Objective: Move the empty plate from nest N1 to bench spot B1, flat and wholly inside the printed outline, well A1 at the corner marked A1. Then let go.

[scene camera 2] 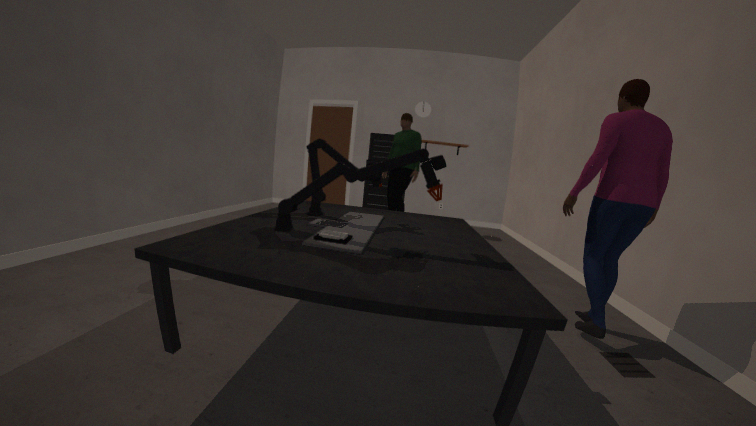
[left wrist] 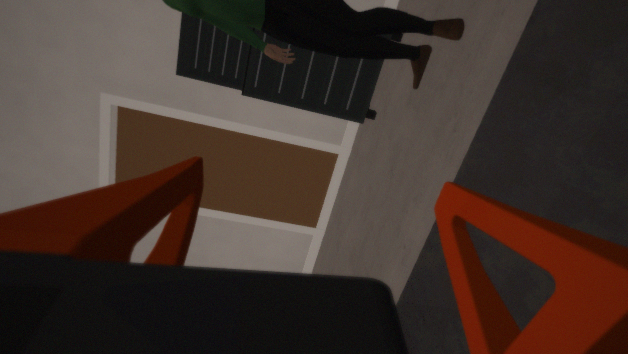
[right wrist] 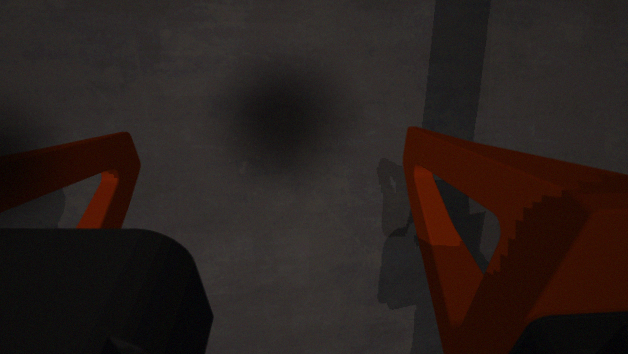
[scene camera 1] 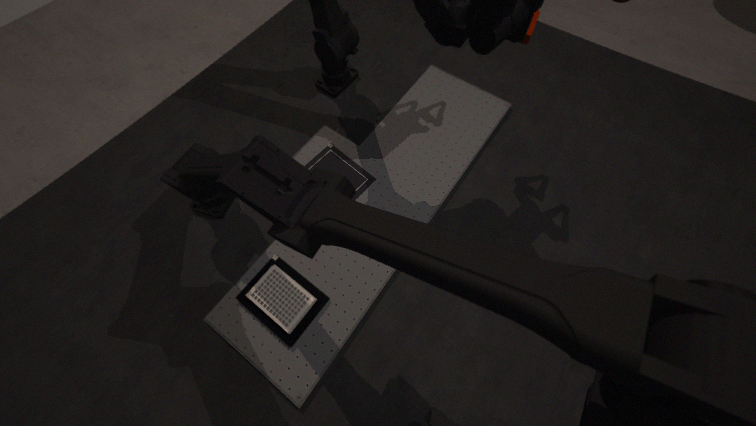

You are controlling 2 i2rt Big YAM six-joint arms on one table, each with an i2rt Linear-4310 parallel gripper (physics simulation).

A well plate (scene camera 1: pixel 286 302) is 0.67 m from the lens. A black mat with white outline (scene camera 1: pixel 331 159): 0.80 m from the lens. The marked spots on the black mat with white outline and the well plate are 0.38 m apart.
